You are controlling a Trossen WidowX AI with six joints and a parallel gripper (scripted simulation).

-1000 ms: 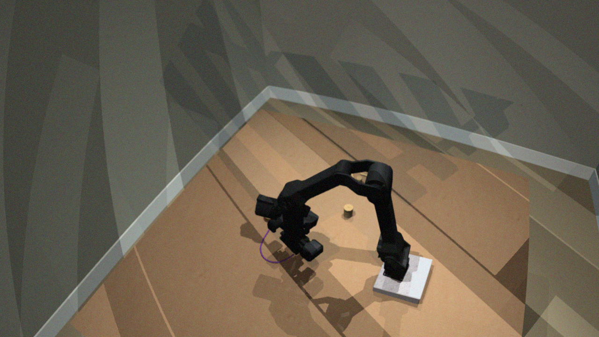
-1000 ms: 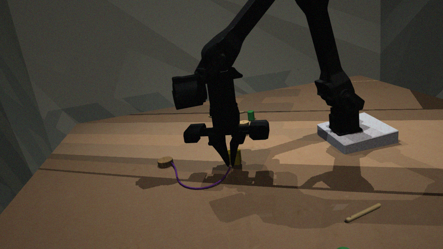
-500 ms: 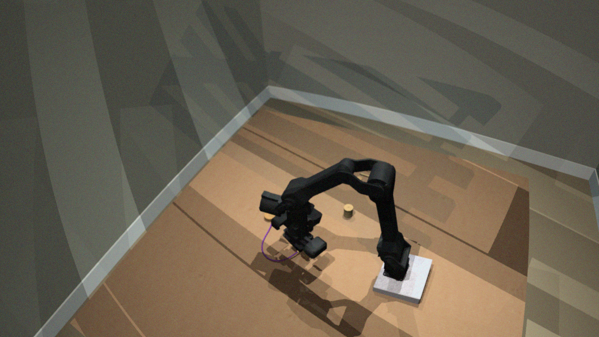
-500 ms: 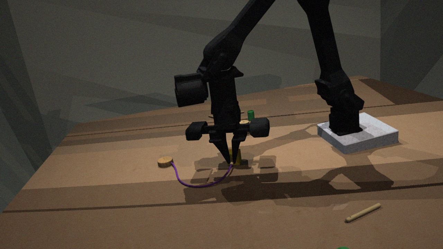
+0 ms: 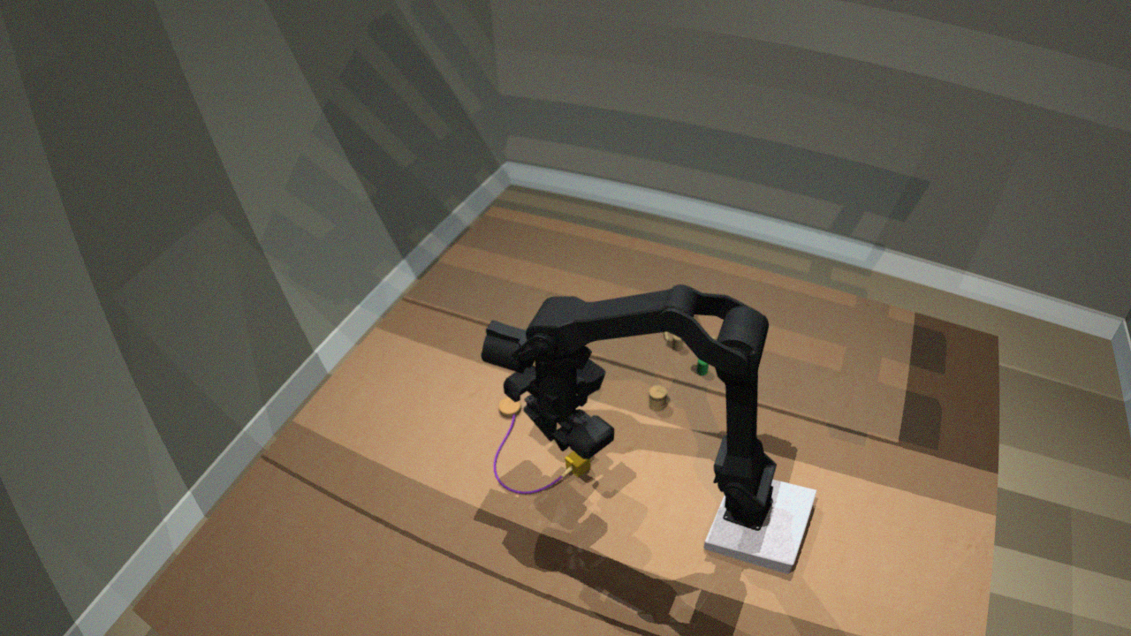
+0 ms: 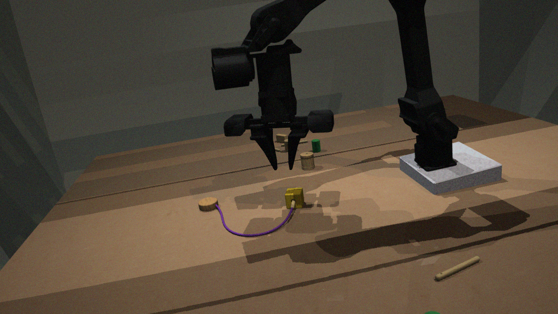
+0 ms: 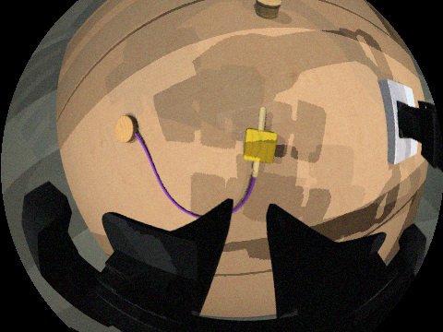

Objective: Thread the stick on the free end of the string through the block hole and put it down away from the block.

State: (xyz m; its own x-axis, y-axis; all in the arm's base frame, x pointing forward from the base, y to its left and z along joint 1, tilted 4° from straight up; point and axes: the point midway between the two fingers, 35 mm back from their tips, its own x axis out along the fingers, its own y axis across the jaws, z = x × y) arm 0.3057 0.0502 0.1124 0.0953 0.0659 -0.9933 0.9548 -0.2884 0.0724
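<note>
Now: gripper tip 2 cm past the yellow block, 3 cm to the left of it and 7 cm above it. The rest, counted from my gripper tip: round wooden button 16 cm ahead, 8 cm to the right, 8 cm below; then loose stick 19 cm behind, 26 cm to the left, 9 cm below; then short wooden cylinder 7 cm behind, 22 cm to the right, 7 cm below.
</note>
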